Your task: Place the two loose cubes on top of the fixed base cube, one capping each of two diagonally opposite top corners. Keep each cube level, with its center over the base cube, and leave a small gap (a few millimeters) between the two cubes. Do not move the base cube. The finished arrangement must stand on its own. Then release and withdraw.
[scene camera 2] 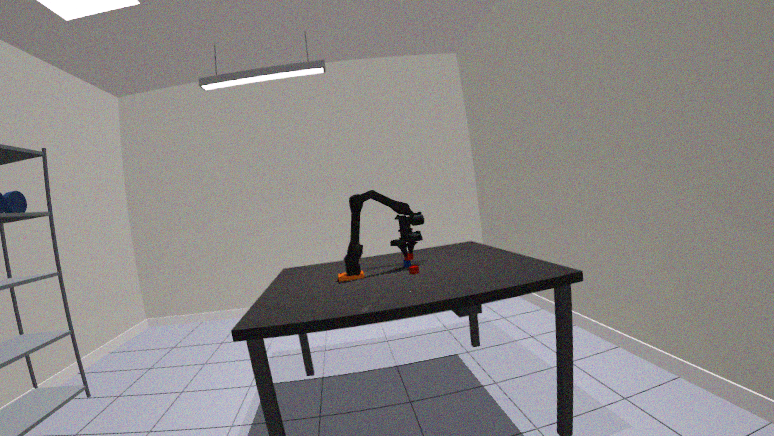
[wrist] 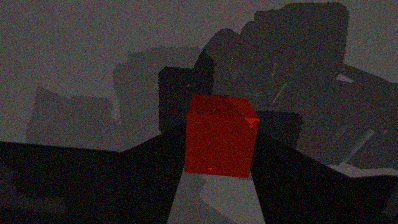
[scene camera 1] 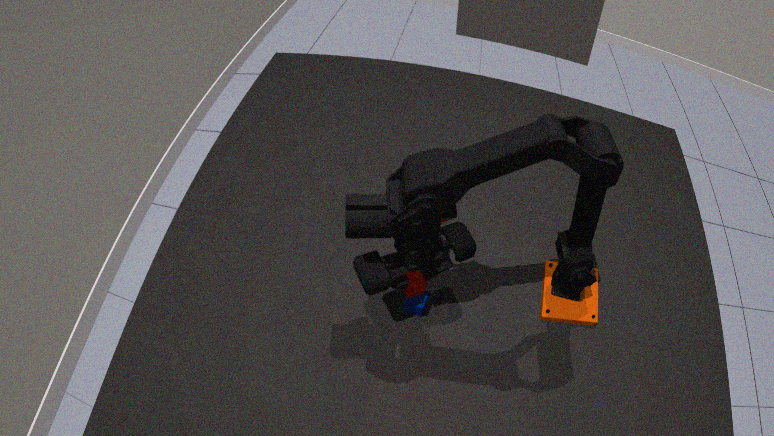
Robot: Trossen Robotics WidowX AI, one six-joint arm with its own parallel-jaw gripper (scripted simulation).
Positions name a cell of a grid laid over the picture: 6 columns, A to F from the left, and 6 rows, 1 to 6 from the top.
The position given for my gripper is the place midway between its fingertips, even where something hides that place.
My gripper (scene camera 1: D4) holds a red cube (wrist: D4).
My gripper shows as well in the wrist view (wrist: D4).
